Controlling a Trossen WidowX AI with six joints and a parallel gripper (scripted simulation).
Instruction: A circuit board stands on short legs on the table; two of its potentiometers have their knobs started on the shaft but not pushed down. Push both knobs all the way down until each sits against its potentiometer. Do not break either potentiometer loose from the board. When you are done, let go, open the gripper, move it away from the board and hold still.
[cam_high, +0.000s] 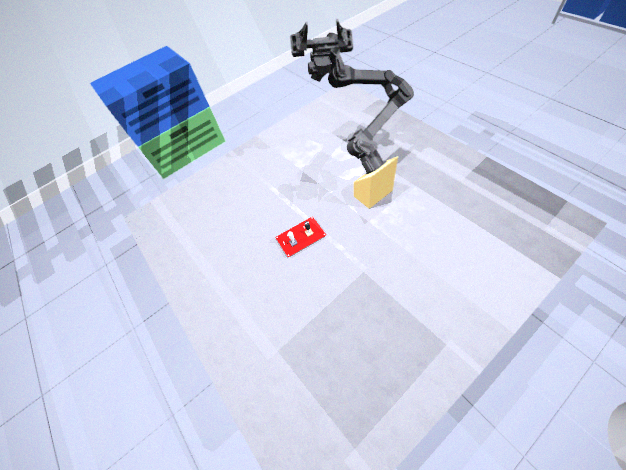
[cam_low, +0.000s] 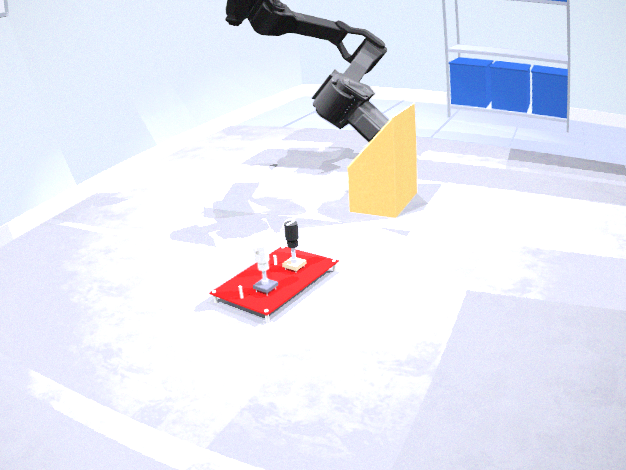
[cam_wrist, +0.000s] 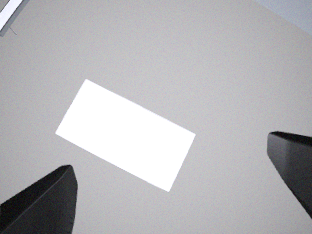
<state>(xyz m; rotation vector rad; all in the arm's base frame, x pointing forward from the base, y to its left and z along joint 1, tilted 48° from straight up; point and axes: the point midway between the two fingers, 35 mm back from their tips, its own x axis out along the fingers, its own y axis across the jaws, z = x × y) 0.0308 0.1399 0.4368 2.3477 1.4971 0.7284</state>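
Right now the potentiometer is 310 mm ahead of my gripper tip, 170 mm to the left of it and 500 mm below it.
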